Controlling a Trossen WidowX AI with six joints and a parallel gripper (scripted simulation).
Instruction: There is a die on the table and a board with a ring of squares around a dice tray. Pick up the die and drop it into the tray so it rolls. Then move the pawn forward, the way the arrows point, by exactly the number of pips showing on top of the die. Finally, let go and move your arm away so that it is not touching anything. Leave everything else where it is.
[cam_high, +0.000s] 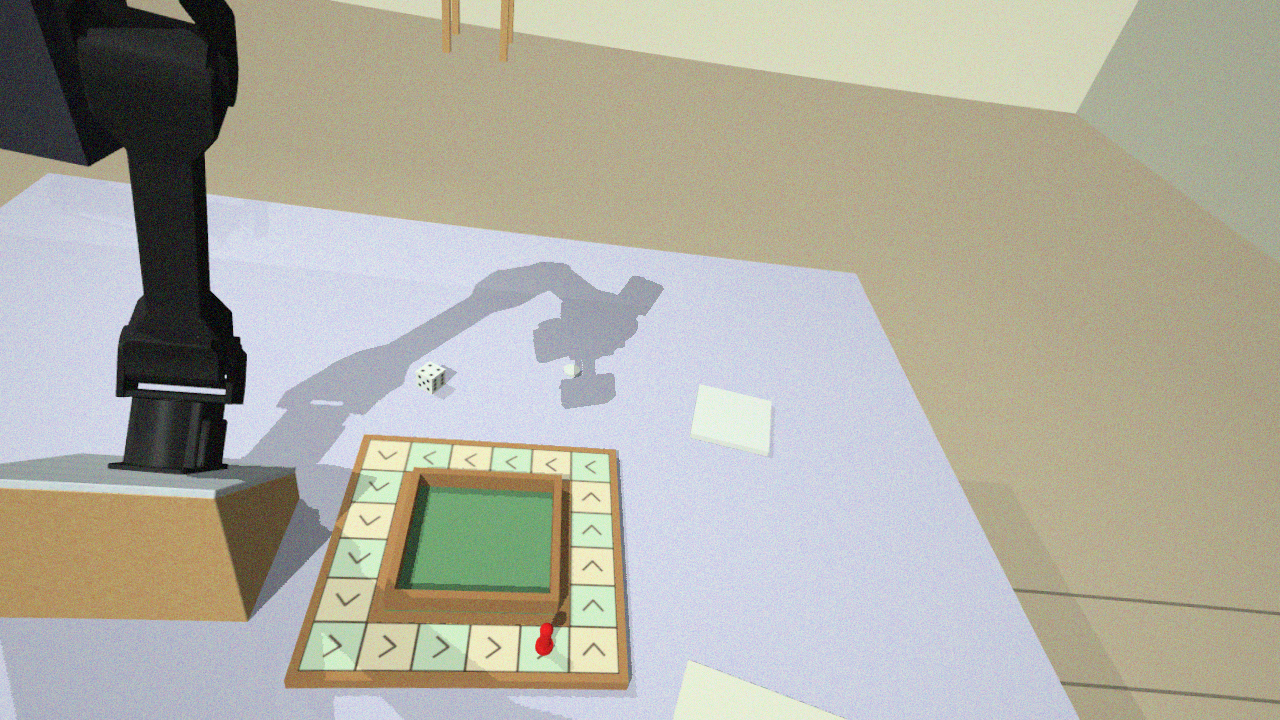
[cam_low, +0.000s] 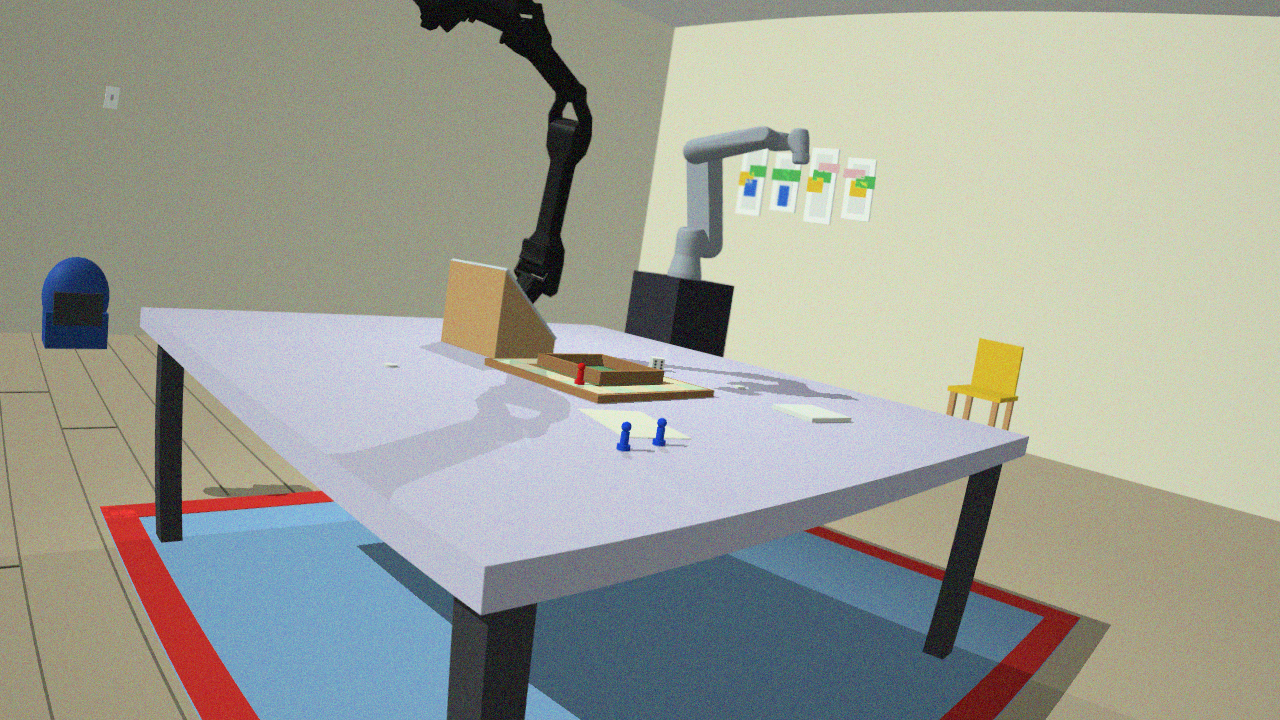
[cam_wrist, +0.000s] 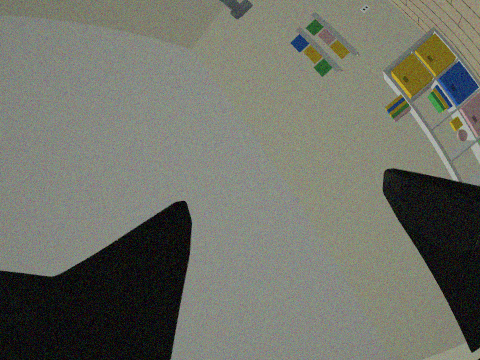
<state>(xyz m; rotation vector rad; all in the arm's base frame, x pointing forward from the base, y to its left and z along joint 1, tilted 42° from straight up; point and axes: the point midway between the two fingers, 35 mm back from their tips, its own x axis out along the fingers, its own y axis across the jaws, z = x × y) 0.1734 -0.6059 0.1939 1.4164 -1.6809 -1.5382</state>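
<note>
Now: the white die 50 mm ahead of my gripper tip, 630 mm to the left of it and 650 mm below it. Also, from my gripper tip: green dice tray: 180 mm ahead, 400 mm to the left, 660 mm below; then pale card: 470 mm ahead, 260 mm to the left, 660 mm below; then red pawn: 270 mm ahead, 300 mm to the left, 640 mm below.
</note>
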